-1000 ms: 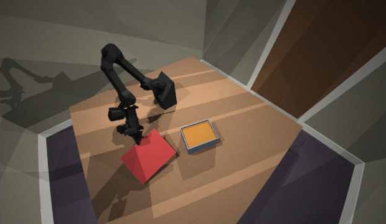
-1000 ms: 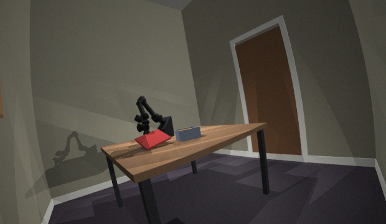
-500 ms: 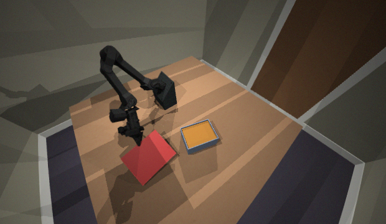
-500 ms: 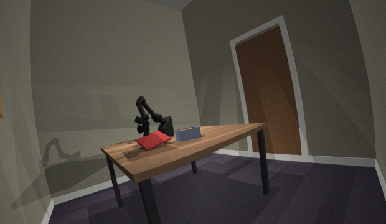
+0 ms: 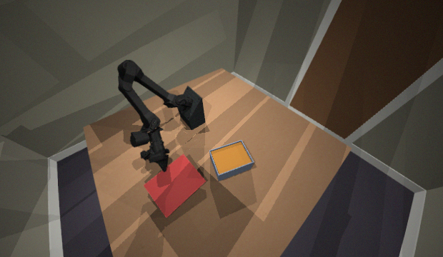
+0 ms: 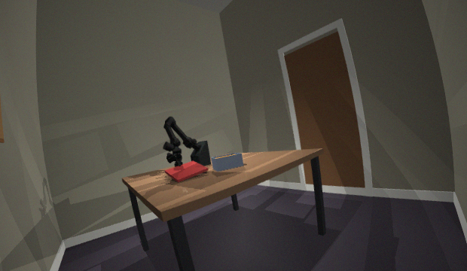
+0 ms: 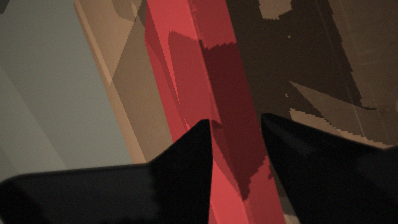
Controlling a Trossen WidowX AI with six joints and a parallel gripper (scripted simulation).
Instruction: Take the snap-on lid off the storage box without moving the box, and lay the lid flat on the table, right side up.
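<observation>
The red lid is 80 mm ahead of my gripper tip and 20 mm below it. Round my gripper tip: box (200 mm ahead, 280 mm to the left, 20 mm below).
</observation>
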